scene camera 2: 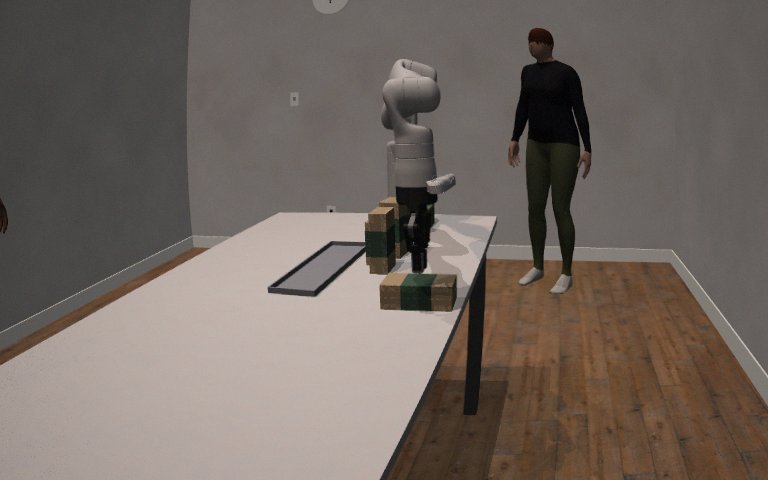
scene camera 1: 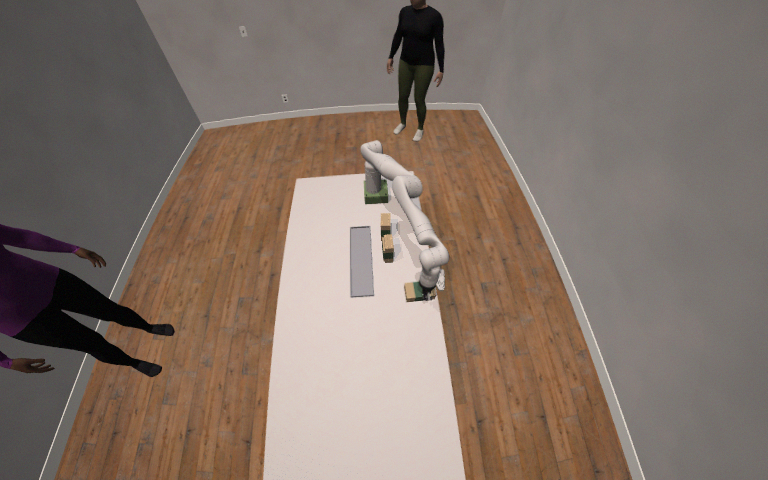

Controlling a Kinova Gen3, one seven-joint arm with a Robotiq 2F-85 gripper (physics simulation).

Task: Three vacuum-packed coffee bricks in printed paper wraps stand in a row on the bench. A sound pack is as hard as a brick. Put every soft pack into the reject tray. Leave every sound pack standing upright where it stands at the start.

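Places are measured from the arm's base along level axes (x ahead, y left, z up), in centimetres.
Where they show: gripper, fingertip midpoint: [scene camera 2: 419, 270] [scene camera 1: 424, 295]; arm's base at its link origin: [scene camera 1: 373, 188].
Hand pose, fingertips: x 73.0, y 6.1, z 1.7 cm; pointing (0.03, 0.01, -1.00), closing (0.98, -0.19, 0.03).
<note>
Each offset is from my fingertips to the top centre of the thing. Level surfaces: height alone.
One coffee brick {dx -4.6, dy -0.2, dz -3.2 cm} [scene camera 1: 412, 291] [scene camera 2: 417, 293] with tan ends and a green band lies on its side near the bench's right edge. Two more bricks stand upright beside the tray: a nearer one {dx -29.0, dy -9.5, dz +5.8 cm} [scene camera 1: 387, 243] [scene camera 2: 380, 244] and a farther one {dx -42.4, dy -6.9, dz +5.8 cm} [scene camera 1: 385, 220] [scene camera 2: 400, 229], partly hidden in scene camera 2. The grey reject tray {dx -30.6, dy -23.6, dz -6.8 cm} [scene camera 1: 361, 261] [scene camera 2: 322, 266] holds no brick. My gripper [scene camera 1: 428, 295] [scene camera 2: 418, 268] points down at the lying brick. Its fingers are close together with nothing between them, and the tips show just above the brick's back top edge in scene camera 2.
The white bench {dz -8.2 cm} [scene camera 1: 356, 373] [scene camera 2: 226, 362] has its right edge close beside the lying brick. The arm's green base [scene camera 1: 376, 195] stands at the far end, beyond the upright bricks. A person in black [scene camera 1: 419, 39] [scene camera 2: 549, 107] stands behind the bench. Another person in purple [scene camera 1: 28, 283] stands at the left.
</note>
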